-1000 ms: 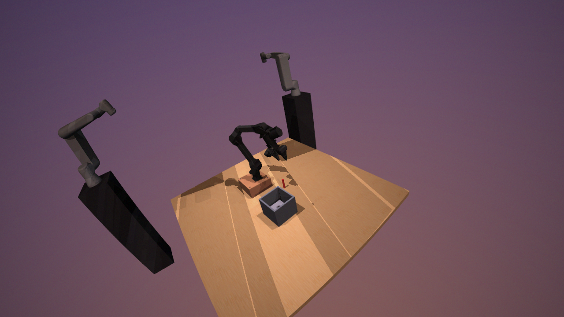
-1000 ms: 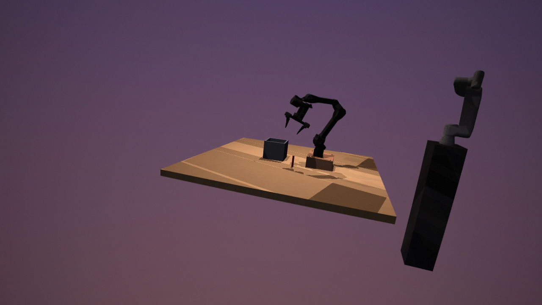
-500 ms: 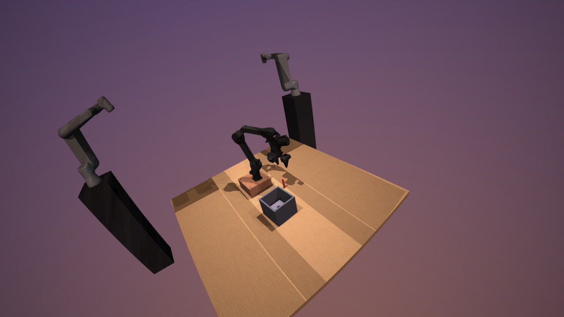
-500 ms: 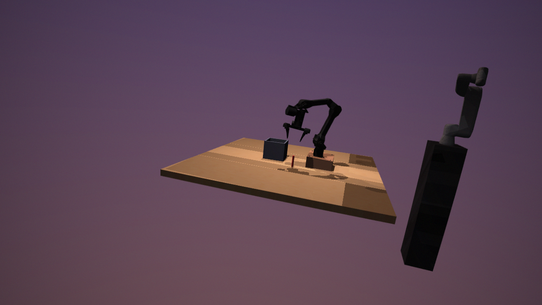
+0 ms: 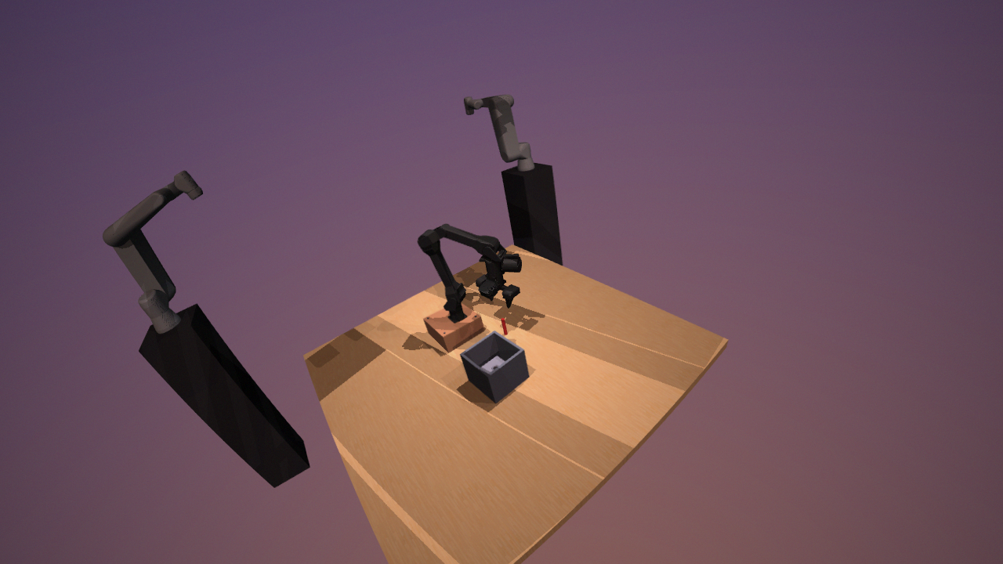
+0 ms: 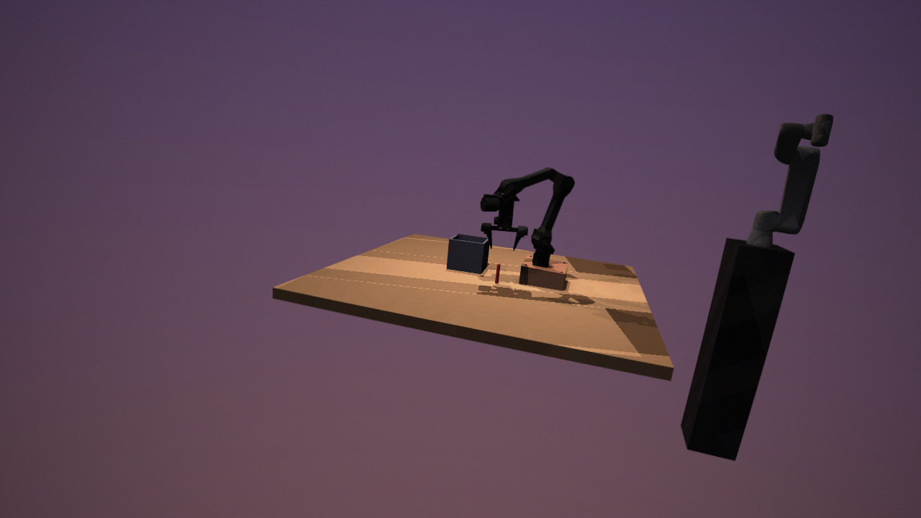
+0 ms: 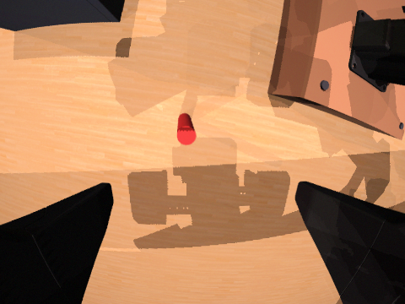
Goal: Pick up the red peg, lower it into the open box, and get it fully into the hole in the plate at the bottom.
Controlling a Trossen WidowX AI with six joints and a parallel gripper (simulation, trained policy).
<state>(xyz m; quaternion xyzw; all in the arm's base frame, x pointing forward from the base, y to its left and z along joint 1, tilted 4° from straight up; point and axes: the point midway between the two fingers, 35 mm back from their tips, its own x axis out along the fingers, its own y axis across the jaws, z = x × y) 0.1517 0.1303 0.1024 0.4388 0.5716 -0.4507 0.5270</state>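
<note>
My gripper tip is 110 mm above the red peg, 10 mm to the left of it and 10 mm short of it. Also, from my gripper tip: grey plate: 190 mm ahead, 180 mm to the right, 100 mm below.
</note>
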